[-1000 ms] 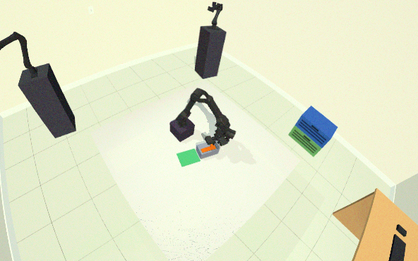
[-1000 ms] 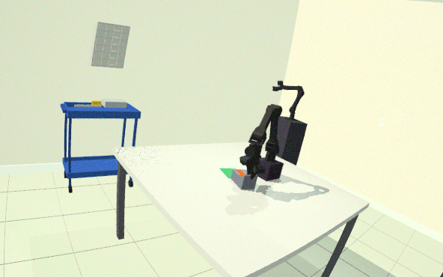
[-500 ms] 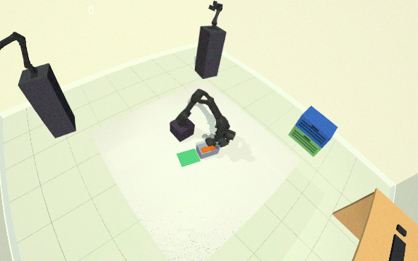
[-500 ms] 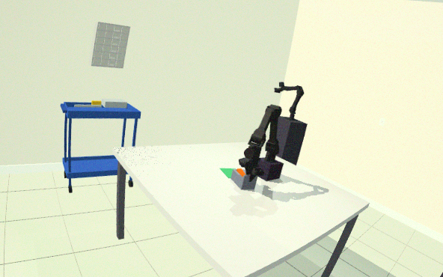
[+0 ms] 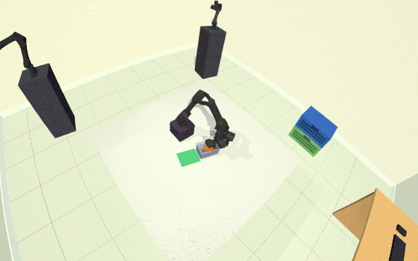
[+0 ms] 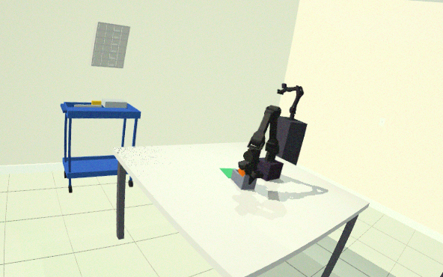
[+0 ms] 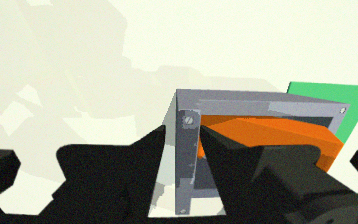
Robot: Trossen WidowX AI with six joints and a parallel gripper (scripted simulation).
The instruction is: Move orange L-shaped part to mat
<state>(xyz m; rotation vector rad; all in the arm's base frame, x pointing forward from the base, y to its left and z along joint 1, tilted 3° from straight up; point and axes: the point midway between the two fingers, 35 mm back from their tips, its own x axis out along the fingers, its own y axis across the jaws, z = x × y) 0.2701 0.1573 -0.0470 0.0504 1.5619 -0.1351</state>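
My gripper tip is now 1 cm past the orange L-shaped part and 4 cm to the left of it. From my gripper tip the other things lie so: green mat: 3 cm behind, 22 cm to the right, 5 cm below.
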